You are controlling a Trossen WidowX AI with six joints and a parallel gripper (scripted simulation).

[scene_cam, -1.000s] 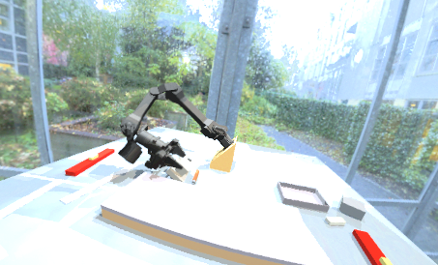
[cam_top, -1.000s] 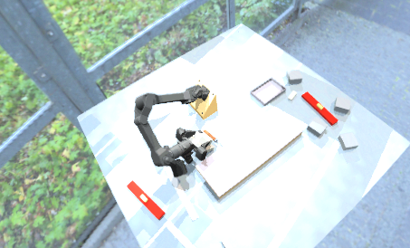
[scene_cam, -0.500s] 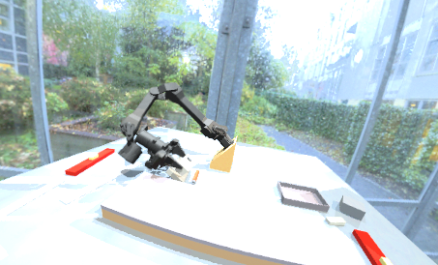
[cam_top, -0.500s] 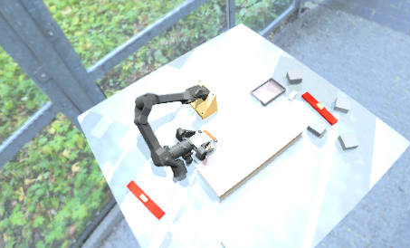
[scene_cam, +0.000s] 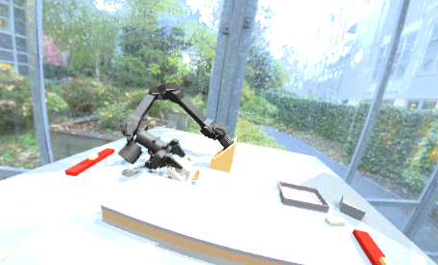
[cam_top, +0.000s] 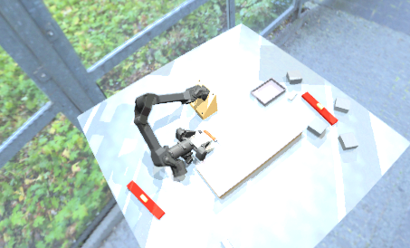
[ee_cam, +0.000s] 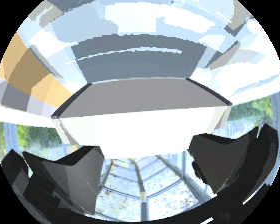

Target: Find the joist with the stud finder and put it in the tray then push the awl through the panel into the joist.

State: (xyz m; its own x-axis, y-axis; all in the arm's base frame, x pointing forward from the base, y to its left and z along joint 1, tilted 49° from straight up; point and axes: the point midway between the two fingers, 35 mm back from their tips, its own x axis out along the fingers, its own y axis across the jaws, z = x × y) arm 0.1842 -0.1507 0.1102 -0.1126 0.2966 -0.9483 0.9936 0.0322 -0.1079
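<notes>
The stud finder lies 1 cm below my gripper tip and 1 cm behind it. The rest, counted from my gripper tip: tray: 47 cm to the left, 5 cm below, 2 cm behind; then awl: 5 cm to the left, 5 cm below, 2 cm ahead; then light: 3 cm behind, 1 cm to the left.
</notes>
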